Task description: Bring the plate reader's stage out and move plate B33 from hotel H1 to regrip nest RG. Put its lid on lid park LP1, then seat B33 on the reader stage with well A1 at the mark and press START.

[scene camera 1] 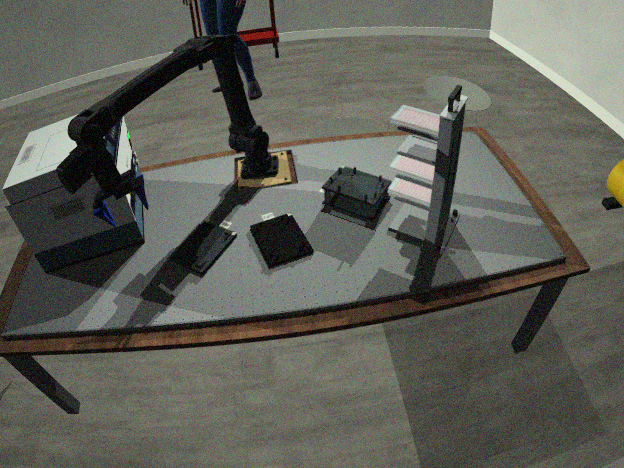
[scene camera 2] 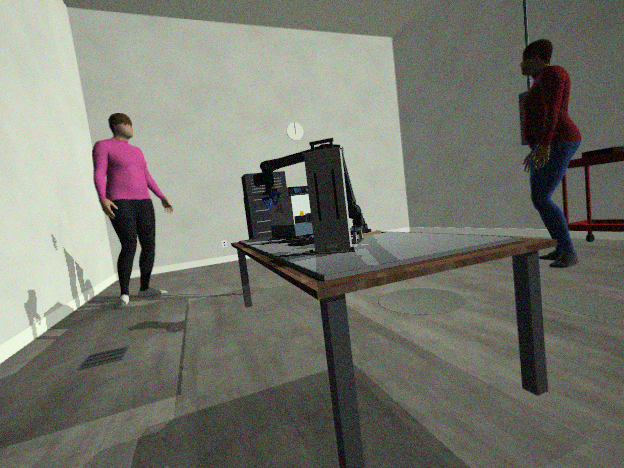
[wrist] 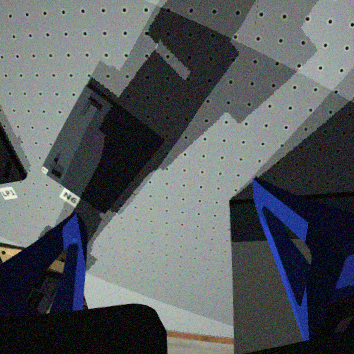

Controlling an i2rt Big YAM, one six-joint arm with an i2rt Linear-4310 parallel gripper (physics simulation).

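Places are measured from the arm's base along level axes (x ahead, y left, z up), in millimetres.
Pixels of known places: gripper, fingertip midpoint: (scene camera 1: 131, 217) (scene camera 2: 272, 207) (wrist: 165, 204); arm's base at its link origin: (scene camera 1: 260, 168) (wrist: 44, 282).
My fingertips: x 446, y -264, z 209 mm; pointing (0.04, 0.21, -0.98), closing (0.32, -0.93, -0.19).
For each thing: its top centre in the pictures, then the offset to it from my fingertips. Level surfaces: height alone.
- plate reader at its top centre: (scene camera 1: 61, 140) (scene camera 2: 299, 188) dy -298, dx -248, dz +118 mm
- black lid park LP1 at its top centre: (scene camera 1: 279, 234) (scene camera 2: 306, 239) dy +338, dx -113, dz -194 mm
- raised dark nest with posts, top centre: (scene camera 1: 357, 179) (scene camera 2: 346, 226) dy +555, dx -258, dz -138 mm
- Nest N6 at its top centre: (wrist: 93, 159) (scene camera 1: 202, 243) (scene camera 2: 296, 237) dy +125, dx -99, dz -196 mm
- table at its surface level: dz -227 mm
My gripper (scene camera 1: 130, 215) (scene camera 2: 270, 200) (wrist: 165, 204) is open and empty, its blue fingers wide apart, in front of the plate reader (scene camera 1: 75, 214) (wrist: 255, 290). The reader is a white and grey box at the left in scene camera 1; its stage does not show. The hotel (scene camera 1: 444, 176) stands at the right, with pink-topped plates (scene camera 1: 417, 119) (scene camera 1: 412, 168) (scene camera 1: 409, 191) on several levels; level labels and B33 cannot be read. The black lid park LP1 (scene camera 1: 281, 240) (wrist: 7, 160) lies mid-table. A raised dark nest with posts (scene camera 1: 356, 191) stands beside the hotel; its label is unreadable.
Nest N6 (scene camera 1: 214, 249) (wrist: 75, 140) lies on the pegboard between LP1 and the reader. The arm's base plate (scene camera 1: 289, 173) is at the back edge. The table (scene camera 1: 312, 322) (scene camera 2: 428, 264) has a wooden rim. Two people (scene camera 2: 122, 171) (scene camera 2: 551, 115) stand away from the table.
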